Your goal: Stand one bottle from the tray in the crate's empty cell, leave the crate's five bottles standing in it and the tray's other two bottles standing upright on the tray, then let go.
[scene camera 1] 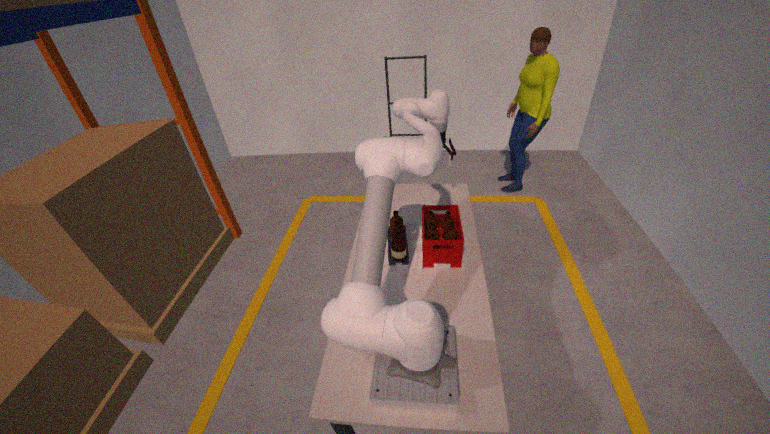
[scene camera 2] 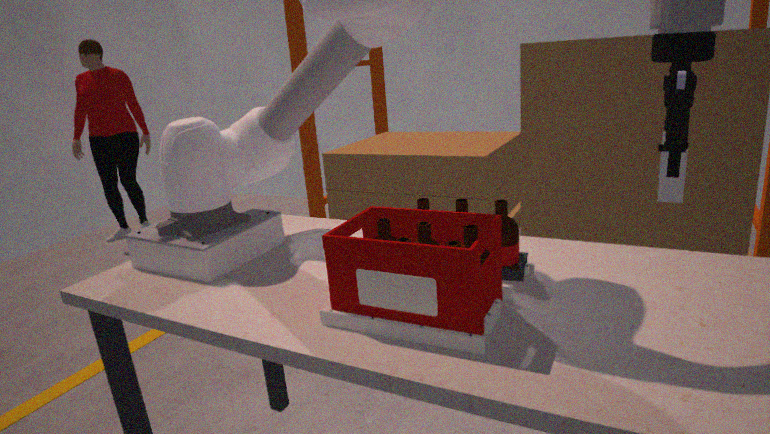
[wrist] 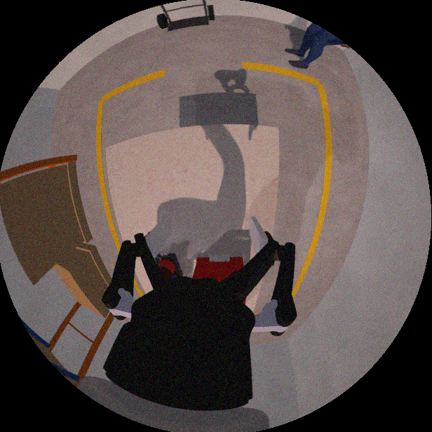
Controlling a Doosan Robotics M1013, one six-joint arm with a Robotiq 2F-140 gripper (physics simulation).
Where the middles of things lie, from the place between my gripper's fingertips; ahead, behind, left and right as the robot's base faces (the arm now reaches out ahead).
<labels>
The brown bottle [scene camera 2: 509,231] is 350 mm behind my hand, 180 mm below it and 150 mm to the left of it.
</labels>
